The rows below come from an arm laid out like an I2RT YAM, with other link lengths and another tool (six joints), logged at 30 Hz.
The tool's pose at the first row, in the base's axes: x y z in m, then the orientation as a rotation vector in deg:
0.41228, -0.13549, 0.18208, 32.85, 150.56, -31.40
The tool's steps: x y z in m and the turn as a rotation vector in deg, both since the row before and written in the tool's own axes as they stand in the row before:
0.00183, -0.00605, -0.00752, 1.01, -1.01, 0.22
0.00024, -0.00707, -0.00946, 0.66, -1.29, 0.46
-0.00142, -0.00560, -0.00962, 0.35, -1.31, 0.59
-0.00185, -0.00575, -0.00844, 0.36, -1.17, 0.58
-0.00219, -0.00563, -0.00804, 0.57, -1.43, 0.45
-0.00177, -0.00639, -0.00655, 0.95, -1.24, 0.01
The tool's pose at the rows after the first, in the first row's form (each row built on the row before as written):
0.40577, -0.13664, 0.18935, 33.02, 149.38, -32.83
0.39944, -0.13801, 0.19923, 33.25, 147.88, -33.75
0.39494, -0.13838, 0.20950, 33.53, 146.35, -34.20
0.39087, -0.13943, 0.21899, 33.86, 144.95, -34.64
0.38708, -0.14055, 0.22824, 33.98, 143.33, -35.43
0.38290, -0.14276, 0.23627, 33.78, 142.01, -36.82

